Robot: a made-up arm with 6 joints. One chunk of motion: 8 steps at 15 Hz.
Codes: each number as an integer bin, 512 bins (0 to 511) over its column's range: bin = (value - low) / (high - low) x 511, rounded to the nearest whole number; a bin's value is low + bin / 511 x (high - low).
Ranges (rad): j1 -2.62..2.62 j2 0..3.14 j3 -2.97..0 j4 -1.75..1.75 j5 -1.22..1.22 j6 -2.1..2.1
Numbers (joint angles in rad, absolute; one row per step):
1: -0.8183 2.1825 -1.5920 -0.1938 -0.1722 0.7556
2: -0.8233 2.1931 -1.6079 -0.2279 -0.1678 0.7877
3: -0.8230 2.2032 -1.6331 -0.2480 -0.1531 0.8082
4: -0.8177 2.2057 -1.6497 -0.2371 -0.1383 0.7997
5: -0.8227 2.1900 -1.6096 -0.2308 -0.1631 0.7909
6: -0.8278 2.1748 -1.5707 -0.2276 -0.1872 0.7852
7: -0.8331 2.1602 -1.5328 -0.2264 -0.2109 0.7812
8: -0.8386 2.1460 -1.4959 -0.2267 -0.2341 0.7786
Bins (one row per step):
1: 176 355 237 227 219 347
2: 175 357 234 222 220 351
3: 175 359 230 219 223 354
4: 176 359 227 221 227 353
5: 175 356 234 222 221 352
6: 175 354 241 222 216 351
7: 174 352 247 222 211 351
8: 174 349 254 222 206 350

